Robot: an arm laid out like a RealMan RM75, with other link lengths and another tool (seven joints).
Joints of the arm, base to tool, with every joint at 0 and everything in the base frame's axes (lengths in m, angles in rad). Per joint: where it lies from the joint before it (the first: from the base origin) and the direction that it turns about. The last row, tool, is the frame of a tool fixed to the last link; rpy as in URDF.
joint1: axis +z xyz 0 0 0.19
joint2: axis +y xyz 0 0 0
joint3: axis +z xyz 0 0 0.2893
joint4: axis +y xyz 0 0 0
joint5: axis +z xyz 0 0 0.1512
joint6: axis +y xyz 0 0 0
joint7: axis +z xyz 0 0 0.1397
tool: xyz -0.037 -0.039 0.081 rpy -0.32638 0 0.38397
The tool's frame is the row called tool.
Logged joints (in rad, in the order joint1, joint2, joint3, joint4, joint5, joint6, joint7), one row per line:
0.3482 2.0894 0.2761 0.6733 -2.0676 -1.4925 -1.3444
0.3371 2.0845 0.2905 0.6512 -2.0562 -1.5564 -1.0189
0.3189 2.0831 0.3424 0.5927 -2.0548 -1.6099 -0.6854
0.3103 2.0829 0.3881 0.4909 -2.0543 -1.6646 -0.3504
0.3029 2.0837 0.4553 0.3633 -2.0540 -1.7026 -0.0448
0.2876 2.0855 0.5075 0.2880 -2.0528 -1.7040 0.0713
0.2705 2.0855 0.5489 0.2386 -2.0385 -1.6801 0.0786
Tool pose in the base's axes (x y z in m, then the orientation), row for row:
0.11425 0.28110 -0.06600 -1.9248 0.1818 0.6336
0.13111 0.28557 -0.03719 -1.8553 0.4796 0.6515
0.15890 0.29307 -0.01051 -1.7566 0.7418 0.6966
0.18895 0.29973 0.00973 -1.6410 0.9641 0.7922
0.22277 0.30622 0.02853 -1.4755 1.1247 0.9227
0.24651 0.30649 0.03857 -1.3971 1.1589 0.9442
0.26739 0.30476 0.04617 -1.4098 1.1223 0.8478
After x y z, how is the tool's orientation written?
As angles about the fixed x, y, z axes (roll, pitch, yaw), in radians.
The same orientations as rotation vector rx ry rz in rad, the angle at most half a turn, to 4 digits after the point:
-1.9024 -0.4926 0.5954
-1.8986 -0.2763 0.8898
-1.8507 -0.0671 1.1432
-1.7991 0.1039 1.3643
-1.7326 0.2528 1.5167
-1.6866 0.3241 1.5231
-1.6516 0.3562 1.4356

